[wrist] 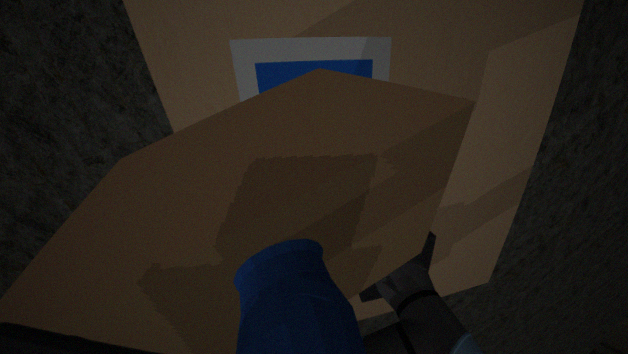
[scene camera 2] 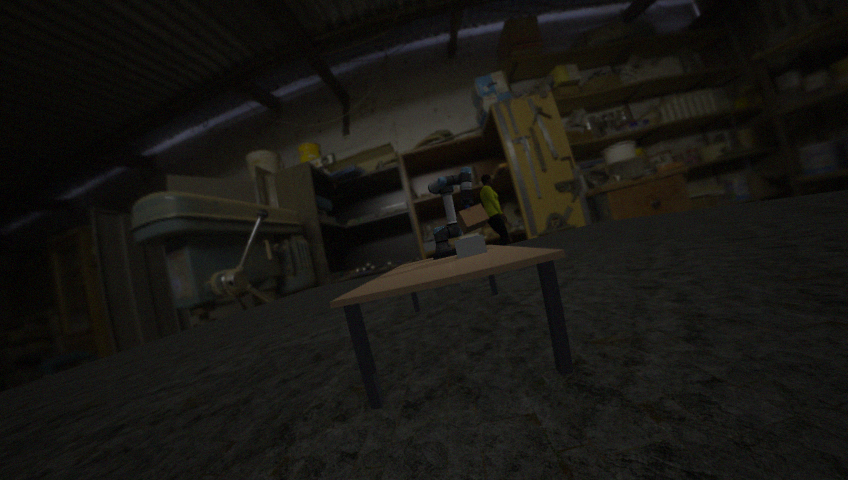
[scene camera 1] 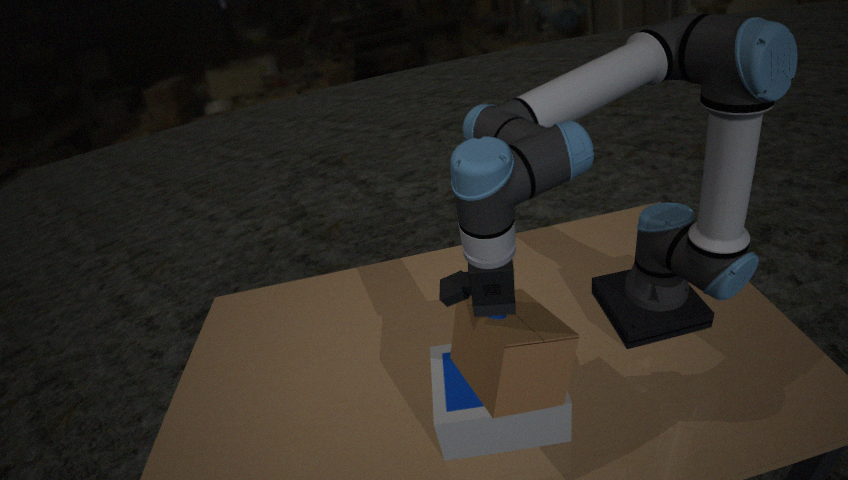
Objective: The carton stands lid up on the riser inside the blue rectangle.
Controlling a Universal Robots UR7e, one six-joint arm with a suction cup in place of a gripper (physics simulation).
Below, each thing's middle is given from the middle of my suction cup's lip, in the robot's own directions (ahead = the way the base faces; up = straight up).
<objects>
My suction cup is now 1 cm past the brown cardboard carton (scene camera 1: 522,363), 1 cm to the right of it and 8 cm above it. Round my suction cup: grey riser (scene camera 1: 464,427): 1 cm ahead, 5 cm to the right, 27 cm below.
</objects>
